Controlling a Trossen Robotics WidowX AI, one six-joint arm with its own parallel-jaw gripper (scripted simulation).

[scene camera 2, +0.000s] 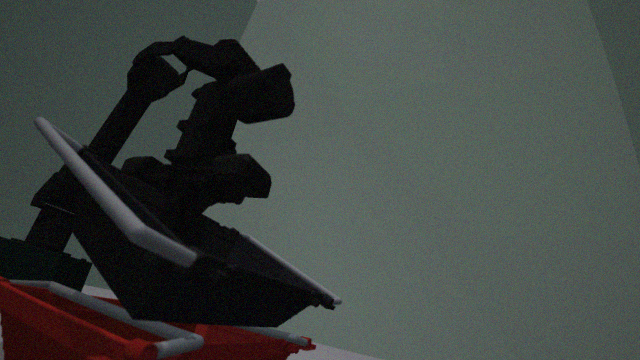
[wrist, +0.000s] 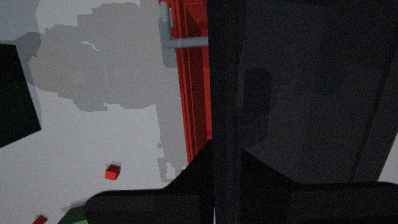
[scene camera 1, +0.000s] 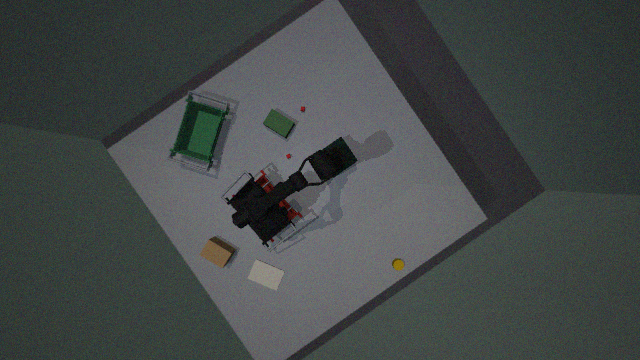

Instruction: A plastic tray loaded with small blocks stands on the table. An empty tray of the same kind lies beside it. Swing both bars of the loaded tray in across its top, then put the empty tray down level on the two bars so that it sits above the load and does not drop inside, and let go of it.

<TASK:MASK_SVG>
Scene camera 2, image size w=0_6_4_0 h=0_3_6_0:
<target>gripper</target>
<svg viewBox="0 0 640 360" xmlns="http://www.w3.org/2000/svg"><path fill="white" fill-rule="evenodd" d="M211 113L195 112L190 115L188 120L180 120L176 128L180 129L183 133L176 149L166 150L164 158L170 161L171 164L162 164L152 156L137 156L126 159L121 168L127 176L134 176L159 192L172 197L168 228L180 240L187 235L189 229L206 208L217 203L241 205L246 197L267 198L272 184L269 173L249 153L236 154L237 150L235 147L237 143L231 139L233 135L232 127L224 119Z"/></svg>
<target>black tray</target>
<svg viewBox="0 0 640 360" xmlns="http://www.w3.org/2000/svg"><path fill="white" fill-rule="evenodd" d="M34 120L35 127L79 180L75 215L72 220L72 232L91 259L93 265L100 272L100 275L119 299L119 302L127 313L130 314L132 320L179 322L182 324L233 325L238 327L279 327L288 319L298 315L307 306L318 307L321 304L326 309L334 310L336 304L343 303L341 298L312 280L253 236L240 232L234 227L222 226L219 222L204 214L200 215L189 229L187 235L180 240L168 228L172 197L159 192L134 176L127 176L123 173L123 170L95 156L89 146L80 145L45 118L37 117Z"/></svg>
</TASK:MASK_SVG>
